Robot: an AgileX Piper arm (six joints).
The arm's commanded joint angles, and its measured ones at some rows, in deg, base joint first. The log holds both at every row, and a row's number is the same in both.
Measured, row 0:
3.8, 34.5, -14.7, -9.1, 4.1, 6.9
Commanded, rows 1 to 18:
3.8, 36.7, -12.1, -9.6, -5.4, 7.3
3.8, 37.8, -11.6, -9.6, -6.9, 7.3
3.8, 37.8, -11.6, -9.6, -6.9, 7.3
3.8, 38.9, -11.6, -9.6, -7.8, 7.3
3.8, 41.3, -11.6, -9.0, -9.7, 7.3
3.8, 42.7, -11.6, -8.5, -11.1, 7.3
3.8, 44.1, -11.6, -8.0, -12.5, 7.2
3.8, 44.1, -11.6, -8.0, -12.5, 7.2
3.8, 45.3, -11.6, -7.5, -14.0, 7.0
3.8, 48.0, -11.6, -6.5, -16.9, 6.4
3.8, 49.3, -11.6, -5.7, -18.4, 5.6
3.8, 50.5, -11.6, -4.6, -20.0, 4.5
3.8, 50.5, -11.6, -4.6, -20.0, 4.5
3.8, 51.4, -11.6, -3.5, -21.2, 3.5
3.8, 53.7, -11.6, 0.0, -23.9, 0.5
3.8, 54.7, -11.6, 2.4, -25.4, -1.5
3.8, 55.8, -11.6, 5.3, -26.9, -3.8
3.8, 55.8, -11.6, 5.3, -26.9, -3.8
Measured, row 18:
3.8, 53.5, -11.7, -0.8, -22.2, 1.5
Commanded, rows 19 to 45:
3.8, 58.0, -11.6, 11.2, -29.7, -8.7
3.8, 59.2, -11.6, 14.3, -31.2, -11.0
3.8, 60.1, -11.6, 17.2, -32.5, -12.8
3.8, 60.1, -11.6, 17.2, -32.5, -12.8
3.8, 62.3, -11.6, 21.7, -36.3, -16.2
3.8, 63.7, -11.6, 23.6, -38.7, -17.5
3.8, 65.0, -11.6, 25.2, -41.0, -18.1
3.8, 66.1, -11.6, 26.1, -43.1, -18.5
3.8, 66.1, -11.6, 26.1, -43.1, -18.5
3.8, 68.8, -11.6, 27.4, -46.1, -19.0
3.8, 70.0, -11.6, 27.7, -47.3, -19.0
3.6, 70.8, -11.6, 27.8, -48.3, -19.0
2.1, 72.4, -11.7, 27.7, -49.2, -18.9
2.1, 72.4, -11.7, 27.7, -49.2, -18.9
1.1, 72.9, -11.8, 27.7, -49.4, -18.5
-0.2, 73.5, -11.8, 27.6, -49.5, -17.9
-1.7, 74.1, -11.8, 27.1, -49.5, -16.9
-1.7, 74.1, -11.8, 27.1, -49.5, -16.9
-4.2, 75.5, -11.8, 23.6, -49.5, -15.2
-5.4, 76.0, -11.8, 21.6, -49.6, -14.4
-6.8, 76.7, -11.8, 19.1, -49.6, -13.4
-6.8, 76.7, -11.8, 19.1, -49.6, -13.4
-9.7, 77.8, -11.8, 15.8, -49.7, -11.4
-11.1, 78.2, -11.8, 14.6, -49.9, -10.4
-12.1, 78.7, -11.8, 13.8, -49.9, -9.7
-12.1, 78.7, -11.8, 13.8, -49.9, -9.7
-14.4, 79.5, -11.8, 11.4, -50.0, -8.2
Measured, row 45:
-11.7, 78.7, -11.8, 15.5, -48.6, -10.5
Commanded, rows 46 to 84:
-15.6, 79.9, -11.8, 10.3, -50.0, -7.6
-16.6, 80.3, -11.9, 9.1, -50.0, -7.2
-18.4, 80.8, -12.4, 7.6, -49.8, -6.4
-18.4, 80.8, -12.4, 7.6, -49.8, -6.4
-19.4, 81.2, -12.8, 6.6, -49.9, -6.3
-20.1, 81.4, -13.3, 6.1, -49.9, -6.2
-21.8, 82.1, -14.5, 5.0, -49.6, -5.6
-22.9, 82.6, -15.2, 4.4, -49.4, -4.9
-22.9, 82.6, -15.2, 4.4, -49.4, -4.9
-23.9, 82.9, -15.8, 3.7, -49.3, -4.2
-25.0, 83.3, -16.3, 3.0, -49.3, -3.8
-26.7, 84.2, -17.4, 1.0, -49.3, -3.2
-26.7, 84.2, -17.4, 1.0, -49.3, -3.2
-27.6, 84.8, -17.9, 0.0, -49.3, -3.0
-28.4, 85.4, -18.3, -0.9, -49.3, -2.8
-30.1, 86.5, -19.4, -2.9, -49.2, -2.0
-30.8, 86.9, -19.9, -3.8, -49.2, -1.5
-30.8, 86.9, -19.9, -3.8, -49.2, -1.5
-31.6, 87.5, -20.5, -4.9, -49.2, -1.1
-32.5, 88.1, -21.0, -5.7, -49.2, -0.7
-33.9, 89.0, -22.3, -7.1, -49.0, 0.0
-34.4, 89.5, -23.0, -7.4, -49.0, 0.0
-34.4, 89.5, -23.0, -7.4, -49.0, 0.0
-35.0, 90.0, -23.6, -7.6, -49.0, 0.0
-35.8, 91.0, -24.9, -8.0, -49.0, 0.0
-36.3, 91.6, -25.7, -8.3, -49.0, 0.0
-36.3, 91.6, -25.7, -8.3, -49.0, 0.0
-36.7, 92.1, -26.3, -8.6, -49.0, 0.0
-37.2, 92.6, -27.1, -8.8, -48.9, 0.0
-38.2, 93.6, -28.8, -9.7, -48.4, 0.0
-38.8, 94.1, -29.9, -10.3, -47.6, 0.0
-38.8, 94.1, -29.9, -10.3, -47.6, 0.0
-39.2, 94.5, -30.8, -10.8, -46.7, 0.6
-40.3, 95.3, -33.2, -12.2, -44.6, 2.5
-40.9, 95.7, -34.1, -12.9, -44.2, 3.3
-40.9, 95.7, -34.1, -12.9, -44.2, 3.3
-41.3, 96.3, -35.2, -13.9, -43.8, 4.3
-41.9, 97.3, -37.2, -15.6, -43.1, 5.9
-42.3, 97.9, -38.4, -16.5, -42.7, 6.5
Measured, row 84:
-41.2, 96.8, -35.6, -13.6, -43.7, 4.4
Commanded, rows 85 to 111:
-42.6, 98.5, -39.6, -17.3, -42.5, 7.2
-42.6, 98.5, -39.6, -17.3, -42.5, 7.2
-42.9, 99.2, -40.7, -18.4, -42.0, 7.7
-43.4, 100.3, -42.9, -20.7, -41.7, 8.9
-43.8, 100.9, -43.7, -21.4, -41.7, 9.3
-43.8, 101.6, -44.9, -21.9, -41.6, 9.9
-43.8, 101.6, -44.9, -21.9, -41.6, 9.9
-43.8, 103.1, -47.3, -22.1, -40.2, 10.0
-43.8, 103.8, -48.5, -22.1, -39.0, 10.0
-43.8, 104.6, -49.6, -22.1, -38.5, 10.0
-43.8, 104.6, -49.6, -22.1, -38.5, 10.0
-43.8, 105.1, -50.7, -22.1, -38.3, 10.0
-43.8, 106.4, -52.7, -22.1, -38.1, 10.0
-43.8, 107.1, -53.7, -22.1, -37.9, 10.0
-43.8, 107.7, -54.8, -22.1, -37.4, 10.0
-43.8, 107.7, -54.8, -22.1, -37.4, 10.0
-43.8, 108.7, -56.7, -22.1, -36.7, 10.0
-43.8, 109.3, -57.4, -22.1, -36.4, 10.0
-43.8, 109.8, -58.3, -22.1, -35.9, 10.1
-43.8, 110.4, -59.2, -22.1, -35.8, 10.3
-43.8, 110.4, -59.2, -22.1, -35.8, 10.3
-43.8, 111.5, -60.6, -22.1, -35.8, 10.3
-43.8, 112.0, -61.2, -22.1, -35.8, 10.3
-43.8, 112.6, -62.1, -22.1, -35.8, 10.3
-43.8, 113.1, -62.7, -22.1, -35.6, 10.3
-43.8, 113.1, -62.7, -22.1, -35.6, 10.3
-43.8, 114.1, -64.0, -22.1, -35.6, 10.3
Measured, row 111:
-43.8, 112.9, -61.9, -21.8, -35.2, 10.1
